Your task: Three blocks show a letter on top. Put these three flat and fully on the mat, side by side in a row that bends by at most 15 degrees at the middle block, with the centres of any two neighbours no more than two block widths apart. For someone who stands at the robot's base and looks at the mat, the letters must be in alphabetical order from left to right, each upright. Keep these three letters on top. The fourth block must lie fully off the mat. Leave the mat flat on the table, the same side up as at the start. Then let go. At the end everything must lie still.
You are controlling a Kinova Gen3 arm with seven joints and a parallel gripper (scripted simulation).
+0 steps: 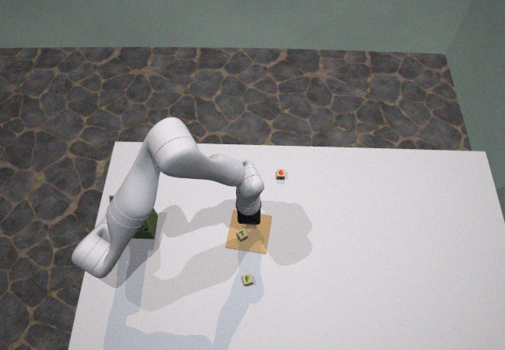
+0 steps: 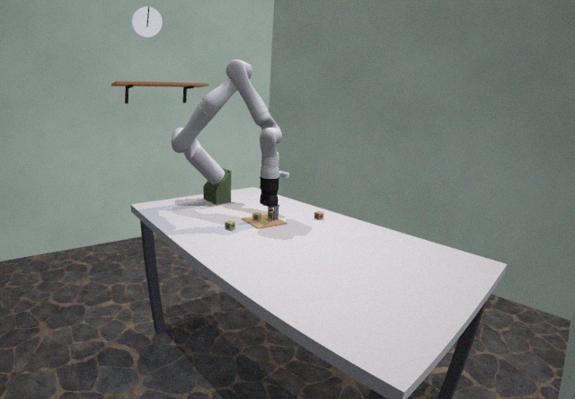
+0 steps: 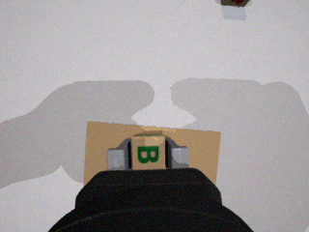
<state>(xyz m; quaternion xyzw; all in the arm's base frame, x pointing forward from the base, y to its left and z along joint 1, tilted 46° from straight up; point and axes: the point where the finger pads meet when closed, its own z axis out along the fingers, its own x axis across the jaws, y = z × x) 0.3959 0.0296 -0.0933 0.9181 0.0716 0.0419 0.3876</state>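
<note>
Now: the B block right at my hand. The rest, counted from my hand: tan mat 50 mm to the right, 20 mm below; 6 block 180 mm to the left, 80 mm ahead, 10 mm below; F block 220 mm to the right, 30 mm ahead, 10 mm below.
</note>
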